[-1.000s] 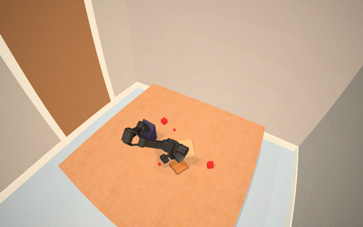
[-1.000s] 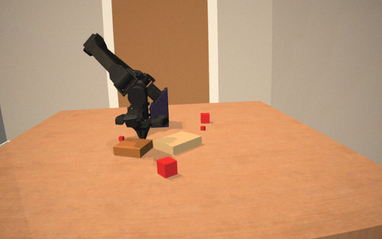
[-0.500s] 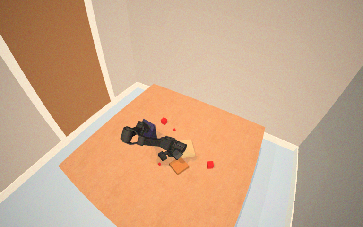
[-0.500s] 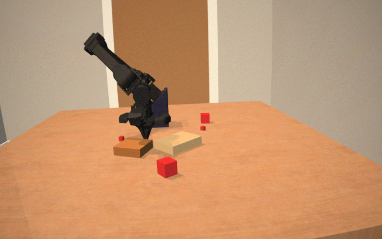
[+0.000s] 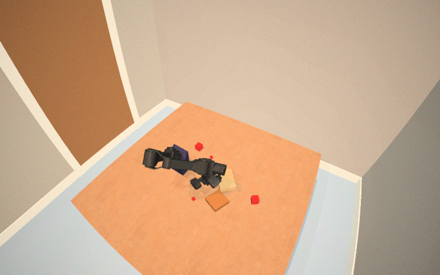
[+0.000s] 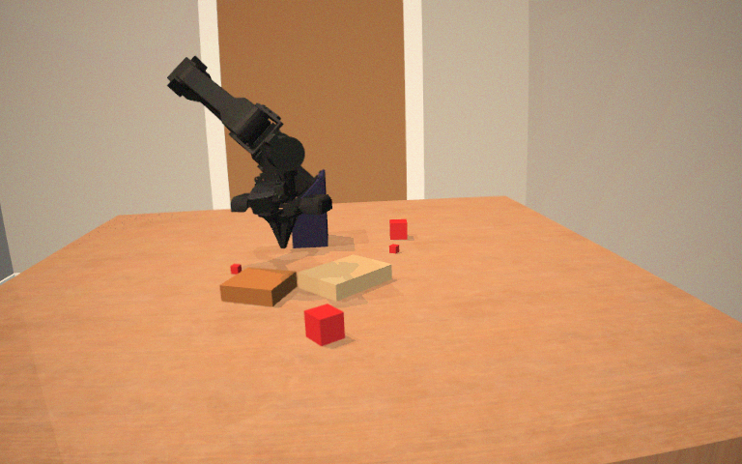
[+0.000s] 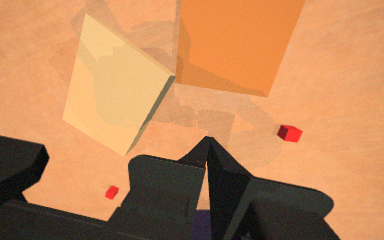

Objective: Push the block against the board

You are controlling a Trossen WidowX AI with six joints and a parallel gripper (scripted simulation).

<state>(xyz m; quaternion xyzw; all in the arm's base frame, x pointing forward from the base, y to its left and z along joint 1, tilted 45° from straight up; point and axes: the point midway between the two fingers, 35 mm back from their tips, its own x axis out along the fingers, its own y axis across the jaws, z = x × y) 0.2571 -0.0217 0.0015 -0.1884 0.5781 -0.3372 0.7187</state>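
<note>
My gripper tip is 9 cm short of the square block, 4 cm above it and 3 cm to the left of it. The rest, counted from my gripper tip: board (12 cm to the left, 5 cm ahead, 4 cm below).
</note>
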